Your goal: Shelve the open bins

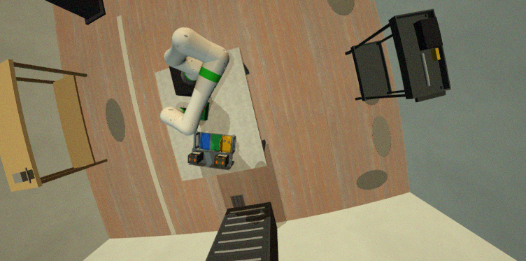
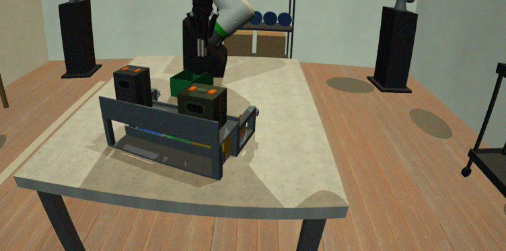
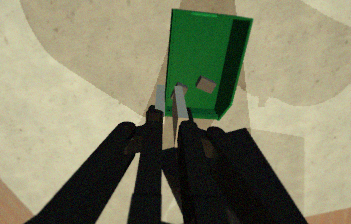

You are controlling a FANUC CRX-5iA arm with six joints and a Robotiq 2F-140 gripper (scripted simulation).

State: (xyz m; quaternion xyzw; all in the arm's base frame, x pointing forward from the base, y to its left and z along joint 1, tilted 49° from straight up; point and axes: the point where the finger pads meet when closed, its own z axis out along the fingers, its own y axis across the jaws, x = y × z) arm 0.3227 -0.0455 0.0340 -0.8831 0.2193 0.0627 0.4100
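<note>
Right now my hand is 15 cm above the green bin, 4 cm to the left of it and 3 cm past it. Also, from my hand: yellow bin (36 cm ahead, 14 cm below, 7 cm to the left).
</note>
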